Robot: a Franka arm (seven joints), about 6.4 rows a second.
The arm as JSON. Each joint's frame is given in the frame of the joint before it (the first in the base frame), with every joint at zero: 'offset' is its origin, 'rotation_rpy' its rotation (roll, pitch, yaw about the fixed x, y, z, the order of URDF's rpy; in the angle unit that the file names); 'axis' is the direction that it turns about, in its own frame. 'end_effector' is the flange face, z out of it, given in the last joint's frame.
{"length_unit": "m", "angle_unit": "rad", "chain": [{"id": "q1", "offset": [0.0, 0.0, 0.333], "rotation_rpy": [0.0, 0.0, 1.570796], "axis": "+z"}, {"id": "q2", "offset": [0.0, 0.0, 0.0], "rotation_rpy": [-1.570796, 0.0, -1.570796], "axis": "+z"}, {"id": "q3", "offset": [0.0, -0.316, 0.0], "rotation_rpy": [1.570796, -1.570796, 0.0], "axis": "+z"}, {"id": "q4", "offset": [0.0, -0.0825, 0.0], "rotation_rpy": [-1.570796, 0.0, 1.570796], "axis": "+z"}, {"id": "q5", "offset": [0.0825, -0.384, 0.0], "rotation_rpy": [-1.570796, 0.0, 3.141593], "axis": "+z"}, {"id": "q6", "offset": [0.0, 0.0, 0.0], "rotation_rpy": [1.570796, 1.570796, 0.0], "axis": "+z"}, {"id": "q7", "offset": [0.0, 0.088, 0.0], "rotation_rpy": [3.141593, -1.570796, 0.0], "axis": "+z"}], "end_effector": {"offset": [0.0, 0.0, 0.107], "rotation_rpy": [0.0, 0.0, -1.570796]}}
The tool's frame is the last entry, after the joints.
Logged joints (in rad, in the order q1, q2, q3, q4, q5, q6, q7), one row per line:
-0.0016 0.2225 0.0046 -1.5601 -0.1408 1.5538 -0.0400
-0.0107 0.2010 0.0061 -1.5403 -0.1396 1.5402 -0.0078
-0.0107 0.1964 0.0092 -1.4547 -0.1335 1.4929 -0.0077
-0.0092 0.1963 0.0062 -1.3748 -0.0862 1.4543 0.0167
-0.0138 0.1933 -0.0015 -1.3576 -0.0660 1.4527 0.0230
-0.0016 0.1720 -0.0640 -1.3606 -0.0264 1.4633 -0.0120
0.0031 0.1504 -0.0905 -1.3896 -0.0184 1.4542 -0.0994
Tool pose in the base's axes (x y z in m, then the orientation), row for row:
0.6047 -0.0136 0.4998 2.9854 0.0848 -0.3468
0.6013 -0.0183 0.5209 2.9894 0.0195 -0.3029
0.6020 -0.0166 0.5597 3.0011 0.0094 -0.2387
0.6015 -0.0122 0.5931 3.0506 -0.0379 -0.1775
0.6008 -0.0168 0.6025 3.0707 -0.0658 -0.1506
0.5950 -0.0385 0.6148 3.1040 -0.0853 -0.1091
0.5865 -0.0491 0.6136 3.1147 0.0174 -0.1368
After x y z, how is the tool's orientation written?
As a rotation vector, in radians.
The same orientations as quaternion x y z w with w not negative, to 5 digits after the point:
0.99067 0.02814 -0.11508 0.06741
0.99256 0.00647 -0.10057 0.06836
0.99471 0.00312 -0.07912 0.06545
0.99732 -0.01239 -0.05803 0.04279
0.99802 -0.02139 -0.04895 0.03324
0.99886 -0.02745 -0.03511 0.01725
0.99895 0.00558 -0.04387 0.01192

